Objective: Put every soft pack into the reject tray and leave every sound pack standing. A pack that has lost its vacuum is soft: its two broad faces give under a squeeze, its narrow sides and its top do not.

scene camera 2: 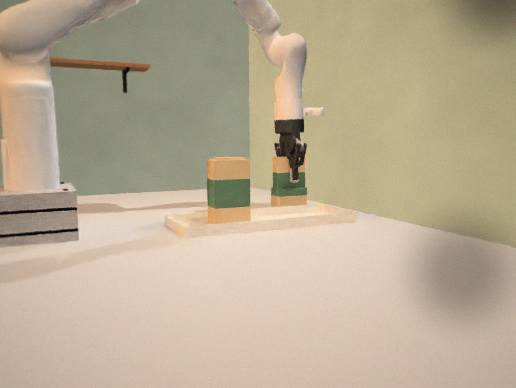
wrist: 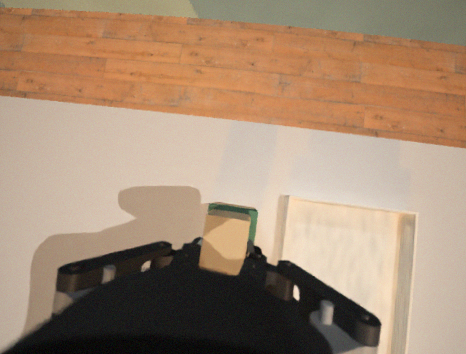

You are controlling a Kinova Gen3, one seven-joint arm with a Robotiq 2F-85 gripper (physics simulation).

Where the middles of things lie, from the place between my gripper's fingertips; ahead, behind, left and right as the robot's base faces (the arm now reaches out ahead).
Right now my hand is 13 cm past the reject tray point(wrist: 366, 253), 16 cm to the left of it and 6 cm above it.
